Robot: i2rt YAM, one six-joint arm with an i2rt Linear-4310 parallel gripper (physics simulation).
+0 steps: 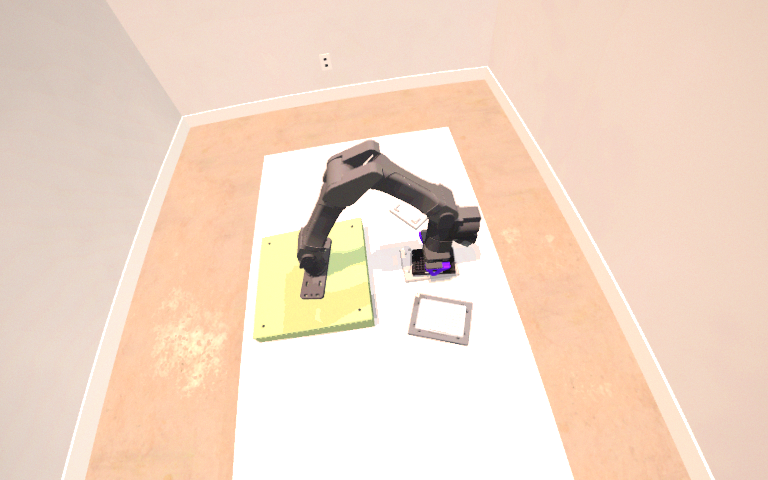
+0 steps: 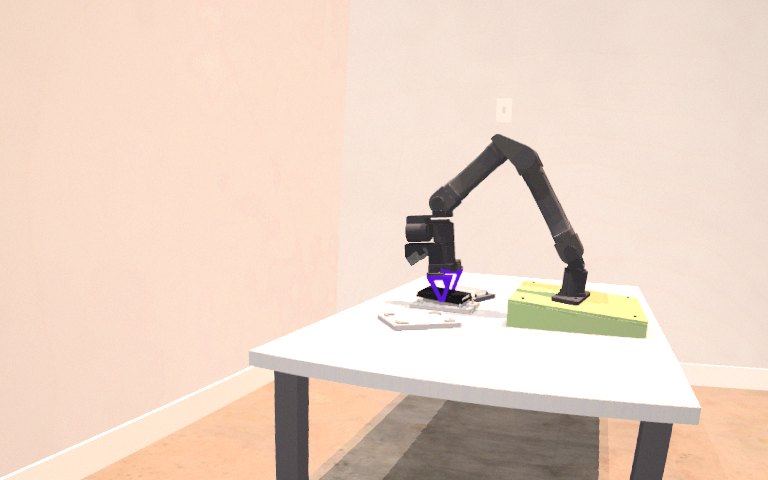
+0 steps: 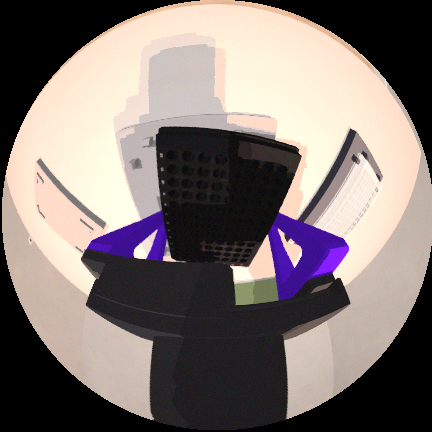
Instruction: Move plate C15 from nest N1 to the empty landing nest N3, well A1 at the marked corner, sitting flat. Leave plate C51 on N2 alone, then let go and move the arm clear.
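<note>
My gripper (image 1: 434, 268) (image 2: 445, 289) (image 3: 217, 214), with purple fingers, is shut on the black well plate C15 (image 1: 418, 264) (image 2: 456, 296) (image 3: 217, 181), gripping its two long sides. The plate is level and right down at the white landing nest N3 (image 1: 407, 256) (image 2: 464, 308) (image 3: 132, 160); I cannot tell whether it touches. Nest N1 (image 1: 409, 216) (image 2: 418, 321) (image 3: 56, 197) lies bare at the far side of the table. The white plate C51 (image 1: 441, 316) (image 2: 483, 295) (image 3: 350, 197) sits in the grey frame of nest N2 (image 1: 414, 316), apart from my gripper.
The arm's base stands on a green block (image 1: 343, 305) (image 2: 575, 317) to the left of the nests. All lie on a white table (image 1: 399, 413) (image 2: 477, 361), with its right edge close beyond the nests.
</note>
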